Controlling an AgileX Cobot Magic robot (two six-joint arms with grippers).
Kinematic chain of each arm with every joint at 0, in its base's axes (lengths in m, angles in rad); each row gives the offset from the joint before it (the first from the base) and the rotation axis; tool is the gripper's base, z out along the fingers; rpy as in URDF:
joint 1: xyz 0 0 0.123 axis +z
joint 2: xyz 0 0 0 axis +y
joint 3: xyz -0.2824 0 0.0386 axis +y
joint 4: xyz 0.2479 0 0.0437 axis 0.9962 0 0.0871
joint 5: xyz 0 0 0 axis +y
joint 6: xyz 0.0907 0 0.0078 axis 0.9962 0 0.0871
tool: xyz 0 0 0 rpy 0 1.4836 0
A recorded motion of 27 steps. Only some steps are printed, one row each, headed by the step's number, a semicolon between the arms.
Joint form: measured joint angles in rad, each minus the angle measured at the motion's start. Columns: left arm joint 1, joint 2, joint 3, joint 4, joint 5, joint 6; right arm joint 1, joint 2, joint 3, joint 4, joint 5, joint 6.
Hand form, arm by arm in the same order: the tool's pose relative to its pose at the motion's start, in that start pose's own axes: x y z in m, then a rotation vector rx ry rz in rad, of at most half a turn. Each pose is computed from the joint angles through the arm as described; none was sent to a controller.
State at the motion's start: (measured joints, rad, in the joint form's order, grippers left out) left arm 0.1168 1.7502 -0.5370 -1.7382 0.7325 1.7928; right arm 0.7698 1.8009 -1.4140 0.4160 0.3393 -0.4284
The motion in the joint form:
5: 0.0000 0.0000 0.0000 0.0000 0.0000 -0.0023; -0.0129 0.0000 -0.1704 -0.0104 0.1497 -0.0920
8: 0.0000 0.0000 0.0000 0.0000 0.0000 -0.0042; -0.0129 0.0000 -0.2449 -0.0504 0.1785 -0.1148
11: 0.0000 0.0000 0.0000 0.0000 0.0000 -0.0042; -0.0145 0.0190 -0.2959 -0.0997 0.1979 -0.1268
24: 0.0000 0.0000 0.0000 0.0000 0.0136 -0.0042; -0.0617 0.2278 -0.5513 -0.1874 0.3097 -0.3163
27: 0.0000 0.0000 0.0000 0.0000 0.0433 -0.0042; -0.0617 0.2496 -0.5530 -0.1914 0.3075 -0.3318
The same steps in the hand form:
5: 0.0000 0.0000 0.0000 0.0000 0.0000 -0.0023; -0.0405 0.0005 -0.0205 -0.0379 -0.0325 -0.1217
8: 0.0000 0.0000 0.0000 0.0000 0.0000 -0.0042; -0.0596 0.0005 -0.0313 -0.0232 -0.0722 -0.1920
11: 0.0000 0.0000 0.0000 0.0000 0.0000 -0.0042; -0.0676 -0.0022 -0.0310 -0.0009 -0.0757 -0.2504
24: -0.0003 -0.0012 0.0000 0.0133 -0.0030 -0.0042; -0.0759 -0.0347 0.0167 0.0476 0.0101 -0.4924
27: -0.0009 -0.0038 -0.0001 0.0423 -0.0094 -0.0042; -0.0704 -0.0364 0.0261 0.0444 0.0288 -0.5079

